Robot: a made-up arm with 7 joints. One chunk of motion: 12 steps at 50 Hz.
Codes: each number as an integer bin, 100 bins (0 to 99) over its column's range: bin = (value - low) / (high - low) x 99, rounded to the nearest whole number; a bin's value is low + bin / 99 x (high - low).
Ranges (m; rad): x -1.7..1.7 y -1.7..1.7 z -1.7..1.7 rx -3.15..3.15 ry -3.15..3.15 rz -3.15..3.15
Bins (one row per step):
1: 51 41 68 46 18 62
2: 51 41 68 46 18 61
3: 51 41 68 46 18 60
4: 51 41 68 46 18 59
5: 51 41 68 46 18 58
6: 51 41 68 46 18 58
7: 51 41 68 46 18 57
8: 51 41 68 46 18 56
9: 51 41 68 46 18 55
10: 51 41 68 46 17 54
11: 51 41 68 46 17 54
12: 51 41 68 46 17 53
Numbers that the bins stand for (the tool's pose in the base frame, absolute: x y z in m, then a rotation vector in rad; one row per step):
1: 0.0515 -0.2919 0.6354 -0.2227 -2.0045 0.7955
2: 0.0515 -0.2919 0.6354 -0.2227 -2.0045 0.7318
3: 0.0515 -0.2919 0.6354 -0.2227 -2.0045 0.6682
4: 0.0515 -0.2919 0.6354 -0.2227 -2.0045 0.6045
5: 0.0515 -0.2919 0.6354 -0.2227 -2.0045 0.5409
6: 0.0515 -0.2919 0.6354 -0.2227 -2.0045 0.5409
7: 0.0515 -0.2919 0.6354 -0.2227 -2.0045 0.4773
8: 0.0515 -0.2919 0.6354 -0.2227 -2.0045 0.4136
9: 0.0515 -0.2919 0.6354 -0.2227 -2.0045 0.3500
10: 0.0515 -0.2919 0.6354 -0.2227 -2.0682 0.2864
11: 0.0515 -0.2919 0.6354 -0.2227 -2.0682 0.2864
12: 0.0515 -0.2919 0.6354 -0.2227 -2.0682 0.2227

